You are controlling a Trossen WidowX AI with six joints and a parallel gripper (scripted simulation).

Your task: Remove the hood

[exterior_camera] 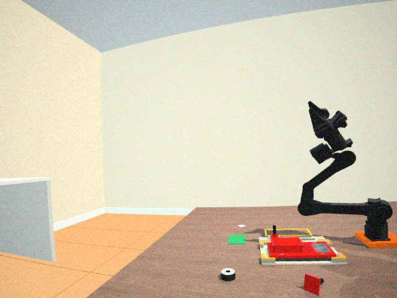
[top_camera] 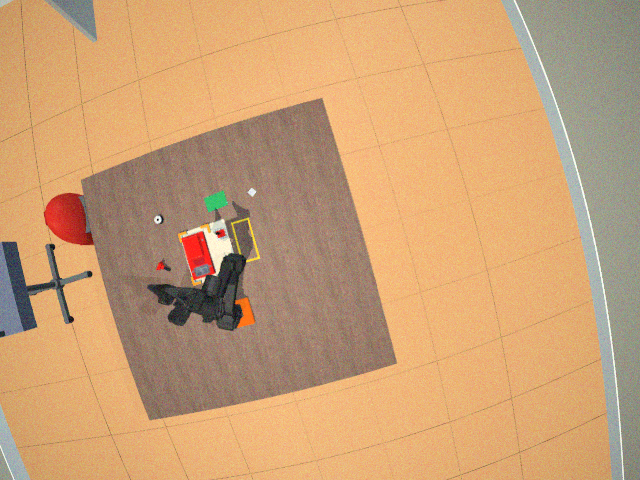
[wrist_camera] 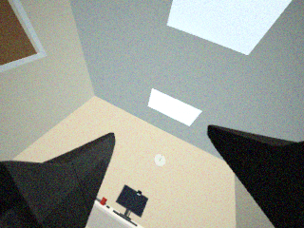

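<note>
Right now the hood is 130 mm ahead of my gripper tip, 90 mm to the left of it and 470 mm below it. Round my gripper tip: green patch 300 mm ahead, 60 mm to the right, 510 mm below; white wheel 300 mm ahead, 240 mm to the left, 500 mm below; small grey piece 290 mm ahead, 230 mm to the right, 510 mm below.
</note>
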